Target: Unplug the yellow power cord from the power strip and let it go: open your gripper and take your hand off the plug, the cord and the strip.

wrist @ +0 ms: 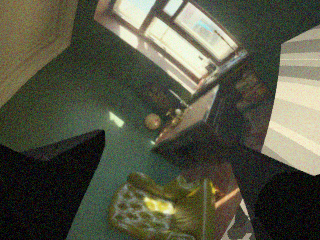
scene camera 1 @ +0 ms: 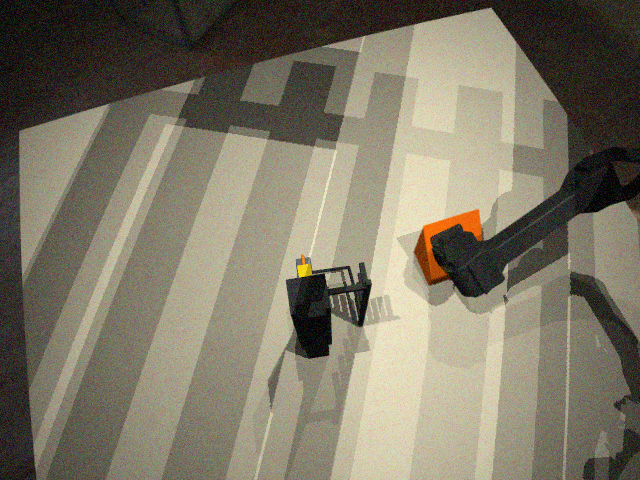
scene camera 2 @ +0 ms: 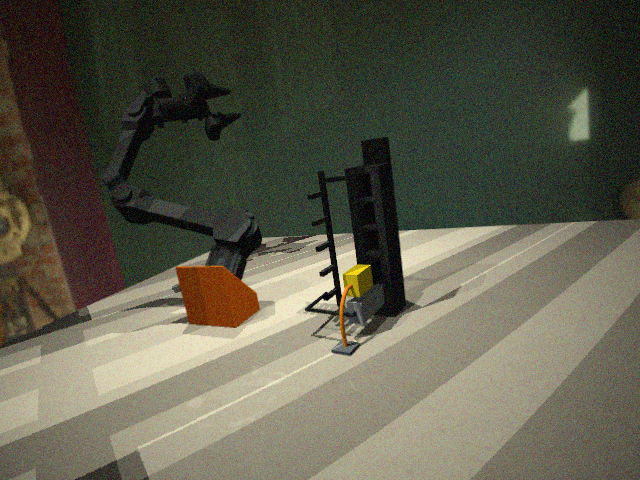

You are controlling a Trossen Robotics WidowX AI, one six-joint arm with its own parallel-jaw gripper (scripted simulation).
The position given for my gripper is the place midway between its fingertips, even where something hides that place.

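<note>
Scene camera 2: gripper [scene camera 2: 235, 103] open, holding nothing. Wrist view: gripper [wrist: 170, 144] visible too.
</note>
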